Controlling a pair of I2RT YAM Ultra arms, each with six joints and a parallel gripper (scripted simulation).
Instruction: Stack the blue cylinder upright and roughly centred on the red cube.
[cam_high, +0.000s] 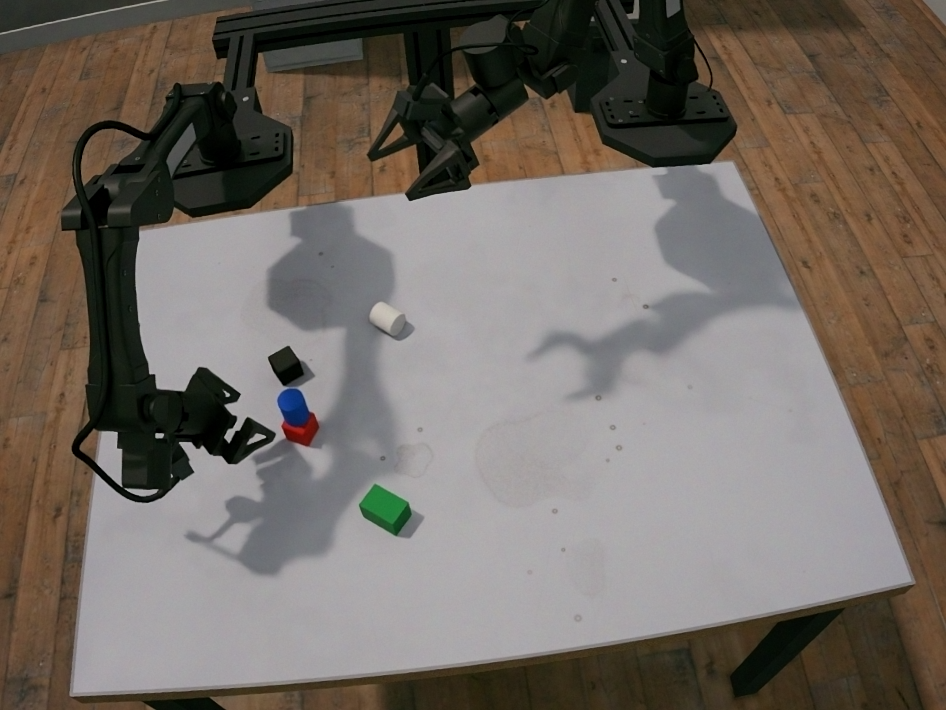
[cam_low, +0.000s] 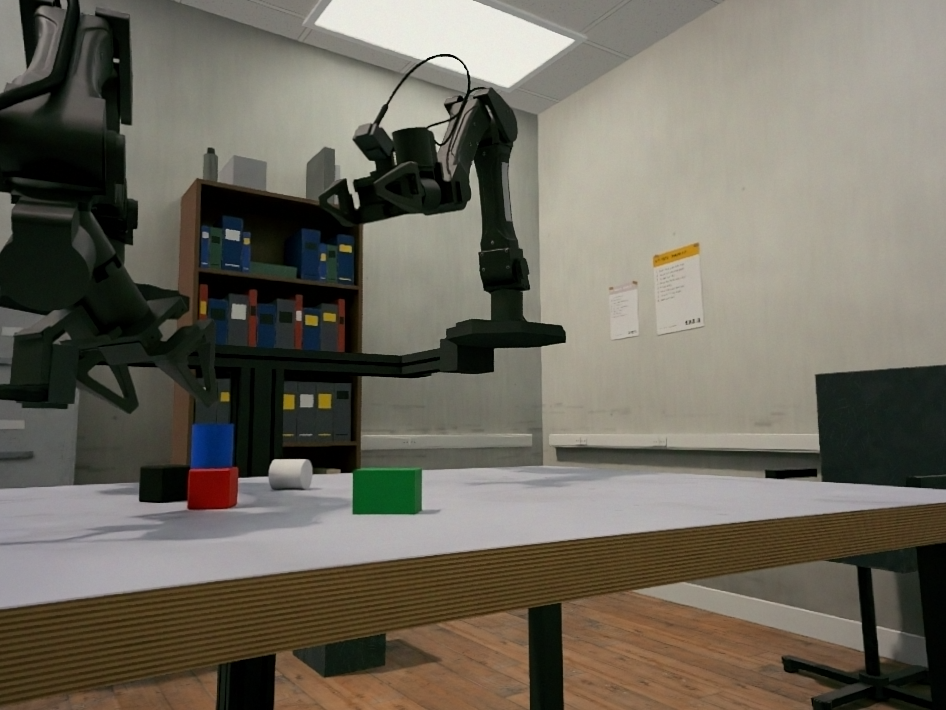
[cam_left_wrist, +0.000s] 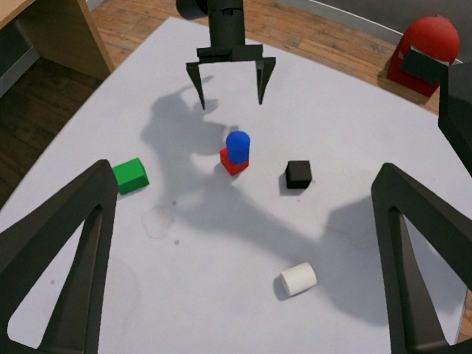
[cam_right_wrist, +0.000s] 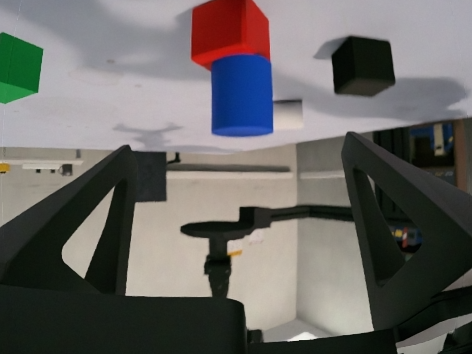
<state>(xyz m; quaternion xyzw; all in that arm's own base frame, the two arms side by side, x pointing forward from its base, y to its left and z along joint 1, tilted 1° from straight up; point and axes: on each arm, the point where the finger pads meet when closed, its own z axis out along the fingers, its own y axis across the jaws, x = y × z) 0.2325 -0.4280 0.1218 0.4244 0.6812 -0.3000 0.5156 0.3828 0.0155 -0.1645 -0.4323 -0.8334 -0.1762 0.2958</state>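
Right now the blue cylinder is 40 mm behind my right hand, 50 mm to the left of it and 40 mm below it. Round my right hand: red cube 30 mm behind, 50 mm to the left, 90 mm below; black cube 150 mm behind, 30 mm to the left, 90 mm below; green block 120 mm ahead, 180 mm to the left, 90 mm below.
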